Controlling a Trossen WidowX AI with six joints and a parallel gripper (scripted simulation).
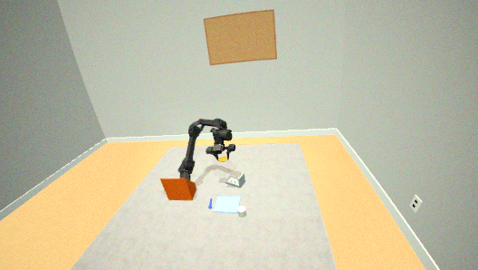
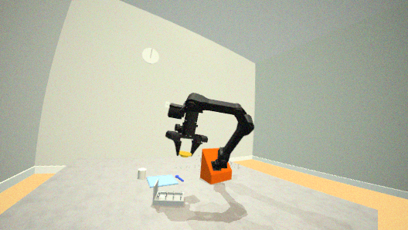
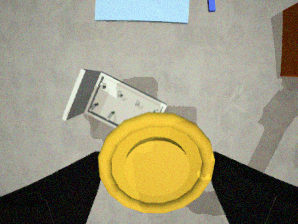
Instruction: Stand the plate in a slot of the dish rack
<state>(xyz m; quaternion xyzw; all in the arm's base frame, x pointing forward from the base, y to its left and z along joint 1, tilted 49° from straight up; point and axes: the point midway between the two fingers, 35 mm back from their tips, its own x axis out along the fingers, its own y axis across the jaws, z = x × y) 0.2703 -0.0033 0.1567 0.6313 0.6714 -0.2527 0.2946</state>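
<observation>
Right now my gripper tip is 6 cm short of the dish rack and 17 cm above it. From my gripper tip the other things lie so: light blue mat (4 cm ahead, 20 cm to the right, 19 cm below); small blue utensil (6 cm behind, 21 cm to the right, 19 cm below); yellow plate (1 cm above).
</observation>
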